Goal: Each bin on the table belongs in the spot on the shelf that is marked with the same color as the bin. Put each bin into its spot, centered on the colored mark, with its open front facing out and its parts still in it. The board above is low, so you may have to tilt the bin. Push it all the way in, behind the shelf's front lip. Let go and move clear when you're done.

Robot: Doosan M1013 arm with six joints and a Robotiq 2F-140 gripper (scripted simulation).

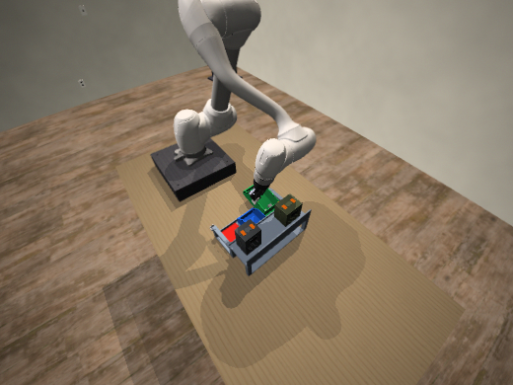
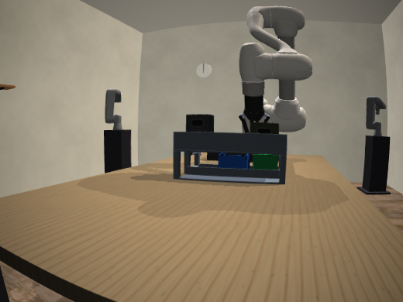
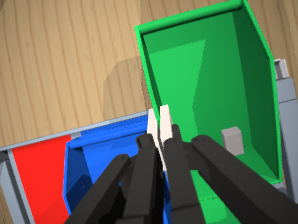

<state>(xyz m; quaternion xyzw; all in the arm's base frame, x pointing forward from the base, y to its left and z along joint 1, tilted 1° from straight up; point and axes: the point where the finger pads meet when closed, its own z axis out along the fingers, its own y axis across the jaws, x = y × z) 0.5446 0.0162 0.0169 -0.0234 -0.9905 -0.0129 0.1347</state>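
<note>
Right now my hand is 50 mm to the right of the green bin, 40 mm above it and 10 mm past it. Round my hand: blue bin 80 mm ahead, 70 mm to the right, 60 mm below; olive box 180 mm ahead, 50 mm above, 40 mm to the left; black box 190 mm to the right, 160 mm ahead, 60 mm above.
</note>
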